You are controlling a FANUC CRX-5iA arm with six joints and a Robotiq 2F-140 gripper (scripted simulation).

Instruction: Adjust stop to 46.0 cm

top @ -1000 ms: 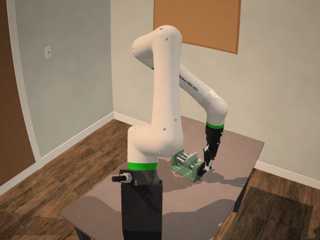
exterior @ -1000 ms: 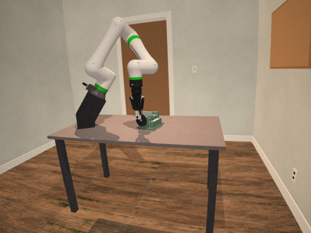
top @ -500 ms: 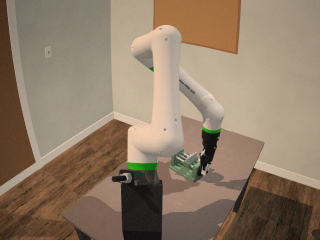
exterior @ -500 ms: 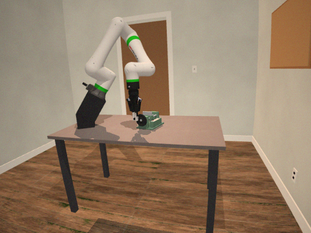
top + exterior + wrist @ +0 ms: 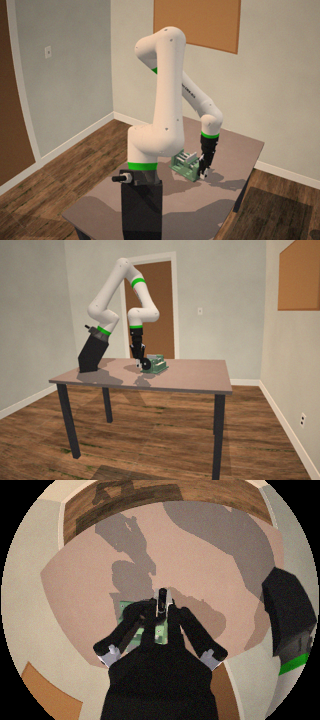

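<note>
The green stop fixture lies 50 mm ahead of my hand and 130 mm to the left of it. The rest, counted from my hand: black handwheel (10 mm ahead, 20 mm to the left, 10 mm below).
</note>
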